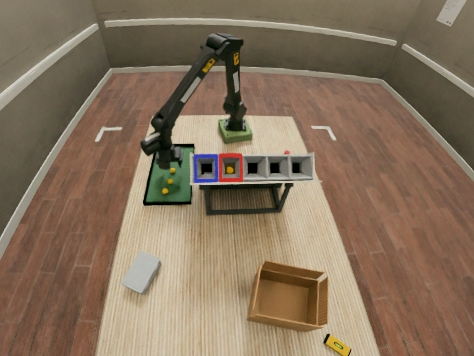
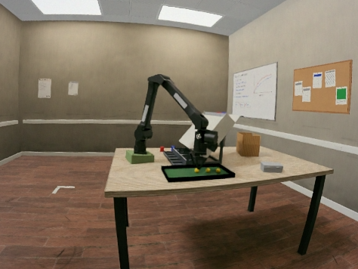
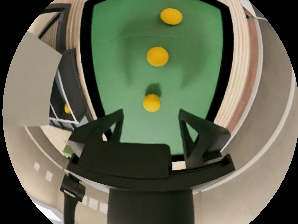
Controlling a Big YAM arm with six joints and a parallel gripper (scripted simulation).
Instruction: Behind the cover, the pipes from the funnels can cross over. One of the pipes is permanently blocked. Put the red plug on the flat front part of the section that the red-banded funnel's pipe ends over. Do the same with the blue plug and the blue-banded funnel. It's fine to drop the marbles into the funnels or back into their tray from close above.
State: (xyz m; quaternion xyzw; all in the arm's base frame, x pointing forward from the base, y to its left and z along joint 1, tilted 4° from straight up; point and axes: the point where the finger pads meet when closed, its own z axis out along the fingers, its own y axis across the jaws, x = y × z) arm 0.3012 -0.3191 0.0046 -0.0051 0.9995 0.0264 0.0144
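Right now the green marble tray is 1 cm to the right of my hand and 4 cm below it. Round my hand: yellow level (77 cm ahead, 58 cm to the left, 4 cm below); white cover (12 cm ahead, 32 cm to the left, 16 cm above); grey block (49 cm ahead, 6 cm to the right, 2 cm below).
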